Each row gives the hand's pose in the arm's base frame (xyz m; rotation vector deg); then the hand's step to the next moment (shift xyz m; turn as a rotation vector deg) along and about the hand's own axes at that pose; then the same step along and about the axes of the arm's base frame.
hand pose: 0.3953 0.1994 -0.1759 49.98 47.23 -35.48
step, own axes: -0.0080 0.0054 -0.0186 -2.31 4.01 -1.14
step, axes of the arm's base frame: -0.0070 0.0197 0.0017 1.36 3.33 3.12
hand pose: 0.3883 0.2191 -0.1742 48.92 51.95 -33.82
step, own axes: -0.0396 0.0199 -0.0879 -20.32 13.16 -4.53
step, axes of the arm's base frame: -0.0428 0.0878 0.0118 -2.28 12.76 20.95
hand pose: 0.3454 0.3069 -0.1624 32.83 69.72 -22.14
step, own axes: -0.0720 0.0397 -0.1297 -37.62 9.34 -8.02
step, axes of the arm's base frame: -0.0987 0.1082 0.0462 -12.47 11.41 35.79
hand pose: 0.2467 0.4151 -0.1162 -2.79 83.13 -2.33
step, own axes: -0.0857 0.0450 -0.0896 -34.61 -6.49 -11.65
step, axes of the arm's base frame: -0.0993 0.0491 0.0717 -15.68 -4.59 33.30
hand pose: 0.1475 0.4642 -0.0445 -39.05 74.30 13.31
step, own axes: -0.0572 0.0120 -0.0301 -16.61 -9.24 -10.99
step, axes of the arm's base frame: -0.0465 0.0039 0.0463 -8.67 -10.16 17.43
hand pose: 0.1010 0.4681 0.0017 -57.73 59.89 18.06
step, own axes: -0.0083 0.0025 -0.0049 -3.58 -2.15 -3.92
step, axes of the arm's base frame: -0.0086 -0.0008 0.0049 -2.65 -3.53 3.65
